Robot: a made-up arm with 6 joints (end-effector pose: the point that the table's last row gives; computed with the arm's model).
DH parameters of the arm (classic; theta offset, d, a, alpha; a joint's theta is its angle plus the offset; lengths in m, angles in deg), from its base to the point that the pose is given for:
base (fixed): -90 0.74 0.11 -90
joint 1: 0 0.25 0.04 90
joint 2: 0 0.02 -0.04 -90
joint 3: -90 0.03 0.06 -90
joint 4: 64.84 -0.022 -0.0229 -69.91
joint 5: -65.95 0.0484 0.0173 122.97
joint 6: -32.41 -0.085 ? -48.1
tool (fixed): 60.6 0.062 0 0
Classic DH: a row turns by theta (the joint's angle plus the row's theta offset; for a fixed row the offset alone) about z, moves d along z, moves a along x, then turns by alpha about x.
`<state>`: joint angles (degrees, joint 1 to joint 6).
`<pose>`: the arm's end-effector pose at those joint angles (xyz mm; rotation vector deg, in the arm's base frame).
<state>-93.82 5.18 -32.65 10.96 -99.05 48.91</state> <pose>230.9 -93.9 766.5 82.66 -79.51 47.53</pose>
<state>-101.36 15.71 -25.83 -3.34 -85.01 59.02</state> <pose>202.6 -80.4 750.8 68.51 -90.58 50.89</pose>
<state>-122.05 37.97 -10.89 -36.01 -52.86 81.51</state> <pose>165.2 -40.4 709.6 23.25 -98.67 70.55</pose>
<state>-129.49 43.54 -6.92 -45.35 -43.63 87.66</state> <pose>162.2 -34.1 692.6 9.21 -94.48 80.15</pose>
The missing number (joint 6, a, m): -0.0526
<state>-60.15 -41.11 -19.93 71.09 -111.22 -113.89</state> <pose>376.5 -44.8 896.4 -53.88 -132.94 -102.07</pose>
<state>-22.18 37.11 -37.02 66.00 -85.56 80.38</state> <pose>263.4 -102.5 755.9 -166.34 43.12 17.31</pose>
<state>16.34 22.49 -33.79 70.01 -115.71 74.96</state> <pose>290.2 -135.4 777.8 -148.87 36.38 25.50</pose>
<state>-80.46 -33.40 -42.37 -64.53 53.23 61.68</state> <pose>229.6 -108.2 697.5 -36.68 -7.07 155.18</pose>
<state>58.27 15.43 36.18 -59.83 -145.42 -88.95</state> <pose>177.9 -81.6 752.6 -10.34 20.31 54.84</pose>
